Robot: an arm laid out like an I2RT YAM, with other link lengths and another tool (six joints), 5 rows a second.
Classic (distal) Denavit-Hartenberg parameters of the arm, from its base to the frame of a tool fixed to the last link. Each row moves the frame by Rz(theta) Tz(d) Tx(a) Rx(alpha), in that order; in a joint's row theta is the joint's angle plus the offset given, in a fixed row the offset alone. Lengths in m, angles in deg.
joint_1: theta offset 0, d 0.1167, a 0.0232, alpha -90
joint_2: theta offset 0, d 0, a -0.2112, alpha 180
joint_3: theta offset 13.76, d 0, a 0.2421, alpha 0
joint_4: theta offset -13.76, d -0.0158, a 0.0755, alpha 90
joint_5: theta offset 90, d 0.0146, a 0, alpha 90
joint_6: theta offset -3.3, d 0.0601, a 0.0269, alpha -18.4
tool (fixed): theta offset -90, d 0.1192, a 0, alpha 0
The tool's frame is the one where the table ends.
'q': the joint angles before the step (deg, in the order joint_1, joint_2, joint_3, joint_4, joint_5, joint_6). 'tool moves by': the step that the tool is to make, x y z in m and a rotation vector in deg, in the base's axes. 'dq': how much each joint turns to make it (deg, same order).
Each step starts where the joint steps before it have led.
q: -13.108 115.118 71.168 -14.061 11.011 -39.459
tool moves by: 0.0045 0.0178 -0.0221 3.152 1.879 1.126
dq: 1.641 4.201 2.259 -0.884 -2.046 1.834
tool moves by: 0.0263 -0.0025 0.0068 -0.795 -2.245 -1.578
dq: 0.853 4.311 7.280 -0.942 1.525 1.953
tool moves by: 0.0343 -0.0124 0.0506 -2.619 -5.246 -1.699
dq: 0.059 0.192 10.089 -4.373 2.317 0.570
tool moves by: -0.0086 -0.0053 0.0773 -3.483 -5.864 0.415
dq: -0.330 -12.420 -3.159 -2.355 1.301 -2.130
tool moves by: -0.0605 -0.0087 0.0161 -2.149 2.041 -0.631
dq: -2.390 -14.943 -14.393 -1.322 0.638 -3.111
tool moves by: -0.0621 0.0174 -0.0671 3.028 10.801 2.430
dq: -0.437 -4.996 -15.738 0.021 -2.077 -2.071
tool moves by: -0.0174 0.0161 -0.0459 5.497 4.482 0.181
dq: 0.097 3.892 -3.807 1.660 -3.782 2.044
